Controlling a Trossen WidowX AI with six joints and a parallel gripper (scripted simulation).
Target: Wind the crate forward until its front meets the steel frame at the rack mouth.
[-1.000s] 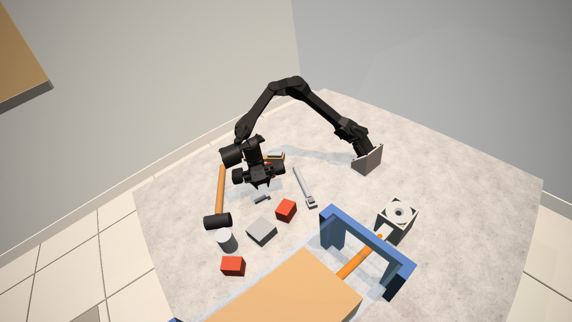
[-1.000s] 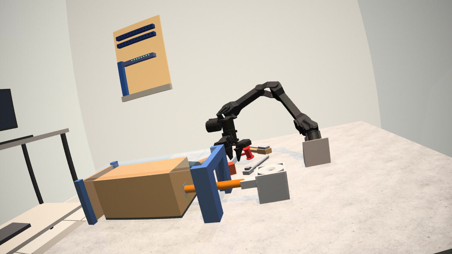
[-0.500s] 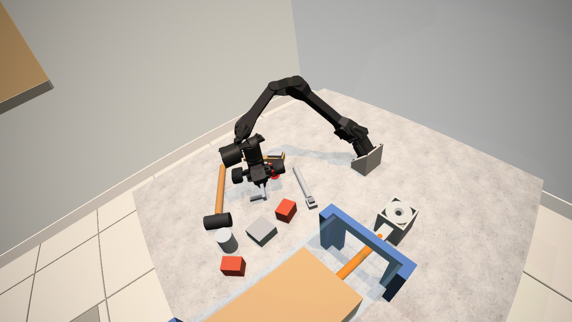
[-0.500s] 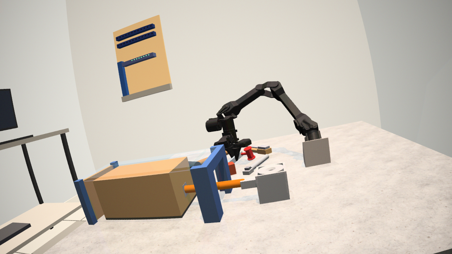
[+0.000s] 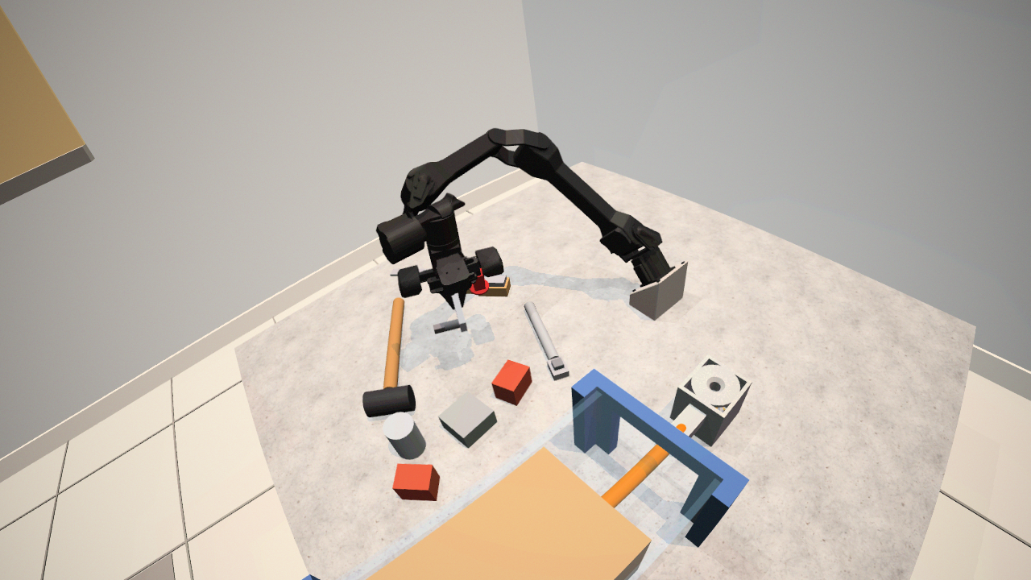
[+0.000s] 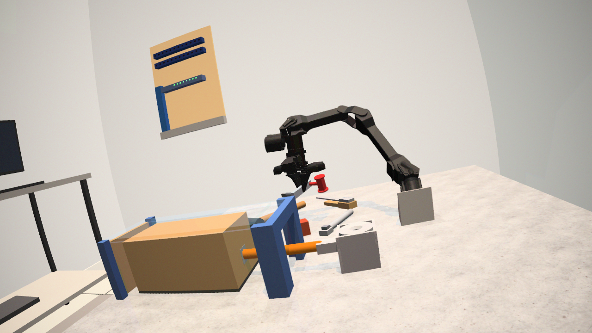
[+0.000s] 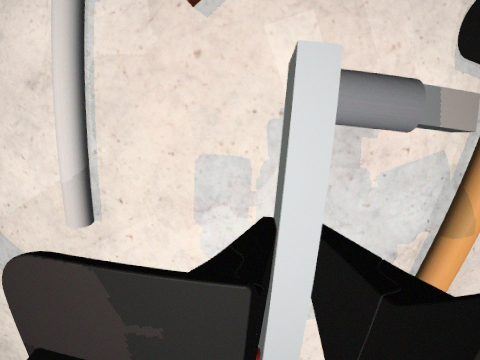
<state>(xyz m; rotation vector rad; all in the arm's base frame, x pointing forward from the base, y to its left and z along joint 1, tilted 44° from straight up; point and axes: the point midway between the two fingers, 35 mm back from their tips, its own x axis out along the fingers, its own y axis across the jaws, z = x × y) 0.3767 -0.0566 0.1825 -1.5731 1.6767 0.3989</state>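
The red knob lies 5 cm behind my gripper tip, 4 cm to the right of it and 2 cm above it. The rest, counted from my gripper tip: brush 11 cm behind, 15 cm to the right, 9 cm below; then grey block 10 cm ahead, 17 cm to the left, 9 cm below; then crank handle 1 cm behind, 1 cm to the right, 1 cm above.
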